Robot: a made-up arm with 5 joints.
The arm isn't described. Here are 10 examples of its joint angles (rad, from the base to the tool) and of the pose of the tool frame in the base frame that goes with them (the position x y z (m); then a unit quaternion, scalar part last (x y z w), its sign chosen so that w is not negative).
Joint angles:
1: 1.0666 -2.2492 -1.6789 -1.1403 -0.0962
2: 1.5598 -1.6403 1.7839 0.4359 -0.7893
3: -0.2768 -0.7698 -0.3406 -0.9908 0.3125
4: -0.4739 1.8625 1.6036 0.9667 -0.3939
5: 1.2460 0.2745 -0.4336 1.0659 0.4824
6: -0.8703 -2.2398 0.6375 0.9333 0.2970
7: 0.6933 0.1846 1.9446 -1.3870 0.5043
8: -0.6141 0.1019 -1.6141 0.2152 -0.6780
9: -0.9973 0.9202 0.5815 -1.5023 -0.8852
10: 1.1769 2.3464 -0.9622 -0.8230 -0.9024
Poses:
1: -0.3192 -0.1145 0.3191 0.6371 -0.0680 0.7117 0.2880
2: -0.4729 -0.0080 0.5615 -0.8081 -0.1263 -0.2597 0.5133
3: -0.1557 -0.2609 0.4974 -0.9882 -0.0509 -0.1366 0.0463
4: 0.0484 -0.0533 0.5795 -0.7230 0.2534 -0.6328 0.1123
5: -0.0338 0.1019 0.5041 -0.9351 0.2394 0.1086 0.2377
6: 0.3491 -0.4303 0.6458 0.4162 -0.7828 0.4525 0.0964
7: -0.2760 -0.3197 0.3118 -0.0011 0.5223 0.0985 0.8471
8: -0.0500 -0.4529 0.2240 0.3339 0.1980 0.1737 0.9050
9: 0.1210 -0.2062 0.3053 0.7393 -0.5123 -0.4055 0.1629
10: -0.2425 -0.1694 0.2367 0.4607 0.4137 0.7759 0.1211
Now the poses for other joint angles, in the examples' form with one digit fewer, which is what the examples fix.
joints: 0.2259 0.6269 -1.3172 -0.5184 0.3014
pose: 0.012 -0.183 0.291 0.704 -0.511 -0.030 0.492
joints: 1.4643 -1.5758 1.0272 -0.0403 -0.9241
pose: -0.396 0.122 0.458 -0.991 -0.054 -0.057 0.104
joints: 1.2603 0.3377 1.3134 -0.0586 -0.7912
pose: -0.077 -0.090 0.554 -0.643 0.694 -0.165 0.278
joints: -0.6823 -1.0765 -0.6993 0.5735 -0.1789
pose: -0.133 -0.603 0.317 0.329 0.851 0.230 0.339
